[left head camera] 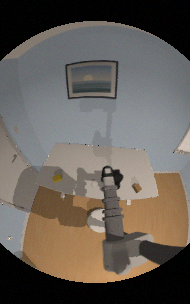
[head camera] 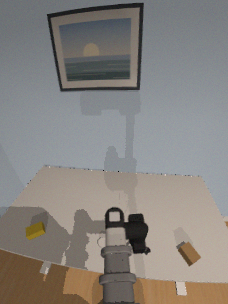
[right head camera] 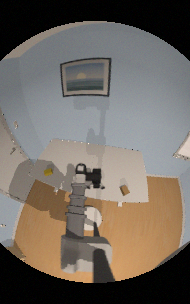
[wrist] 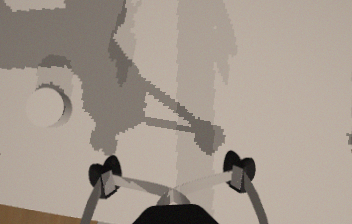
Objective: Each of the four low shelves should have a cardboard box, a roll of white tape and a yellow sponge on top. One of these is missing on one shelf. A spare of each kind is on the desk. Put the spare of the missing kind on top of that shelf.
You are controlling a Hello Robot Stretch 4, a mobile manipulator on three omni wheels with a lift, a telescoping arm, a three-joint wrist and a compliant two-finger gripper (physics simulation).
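Places are measured from the robot's base along level axes (x ahead, y left, z up), in millimetres.
Pixels of known places: gripper, fingertip midpoint: [wrist: 172, 166]; robot's base, origin of the base link: [left head camera: 99, 219] [right head camera: 88, 217].
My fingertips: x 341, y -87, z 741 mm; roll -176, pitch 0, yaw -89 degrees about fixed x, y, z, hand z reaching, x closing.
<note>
For each thing: its middle in the pictures, then the offset to it from my fingertips. Level surfaces: height alone.
- yellow sponge, body centre: [head camera: 35, 230] [left head camera: 56, 177] [right head camera: 47, 171] dx +143, dy +579, dz -26 mm
- desk, its level: dz -49 mm
- brown cardboard box, body centre: [head camera: 189, 253] [right head camera: 124, 190] [left head camera: 136, 187] dx -26, dy -296, dz -24 mm
- white tape, body centre: [wrist: 49, 108] [head camera: 102, 242] dx +74, dy +160, dz -37 mm
- Wood floor, its level: dz -769 mm
A yellow sponge [head camera: 35, 230] [left head camera: 57, 177] [right head camera: 48, 171] lies on the left part of the desk [head camera: 165, 200] [left head camera: 132, 160] [right head camera: 127, 160] [wrist: 290, 75]. A brown cardboard box [head camera: 189, 254] [left head camera: 136, 188] [right head camera: 124, 190] lies near the front edge on the right. The roll of white tape [head camera: 100, 242] [wrist: 46, 106] lies between them, pale against the desk; in the wrist view it is left of and above the left fingertip. My gripper [wrist: 172, 166] is open and empty, pointing down over the desk. Its fingers are hidden behind the wrist in the head camera view. I cannot make out the low shelves clearly.
A framed picture [head camera: 95, 47] [left head camera: 92, 80] [right head camera: 85, 77] hangs on the wall behind the desk. Wood floor [left head camera: 65, 250] [right head camera: 145, 240] lies in front. A door [left head camera: 10, 162] stands at the left. My arm's shadow falls across the desk and wall.
</note>
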